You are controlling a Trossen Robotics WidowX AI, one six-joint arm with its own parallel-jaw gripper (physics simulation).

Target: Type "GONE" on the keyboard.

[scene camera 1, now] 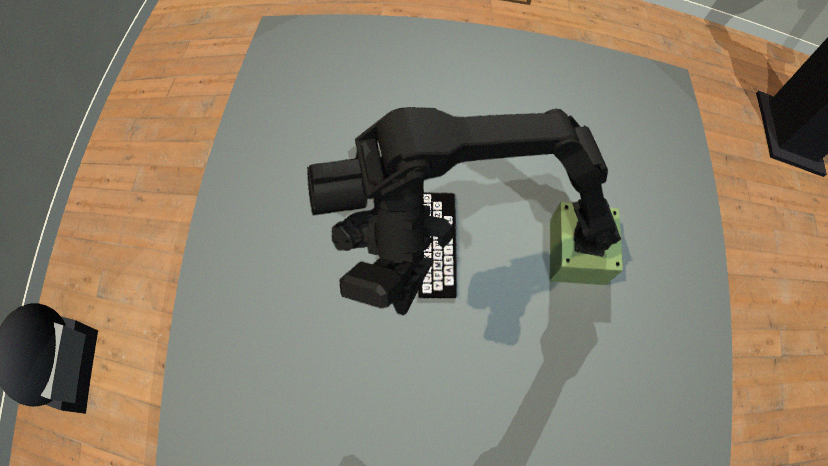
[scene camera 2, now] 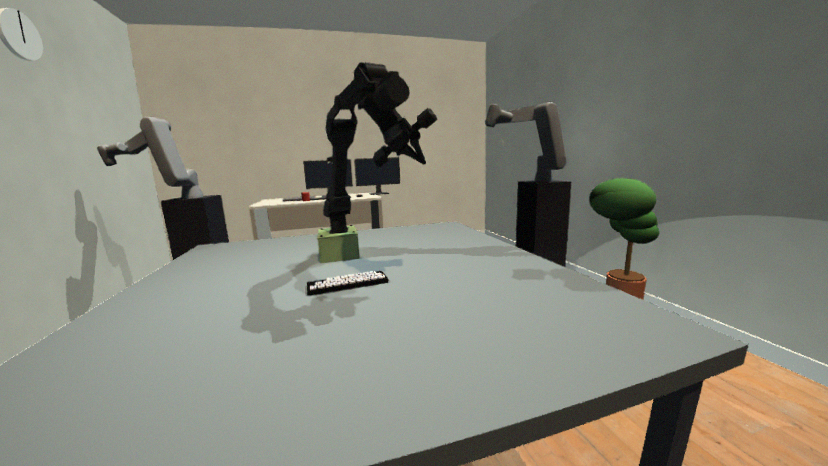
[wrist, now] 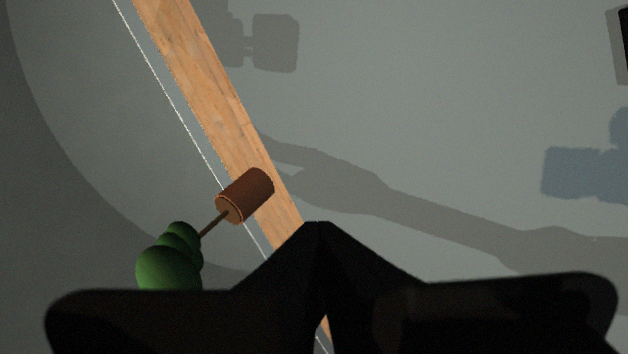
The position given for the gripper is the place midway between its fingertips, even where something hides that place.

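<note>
The gripper (scene camera 1: 402, 313) is part of the scene, and it appears also in scene camera 2 (scene camera 2: 424, 163) and in the wrist view (wrist: 317, 233).
</note>
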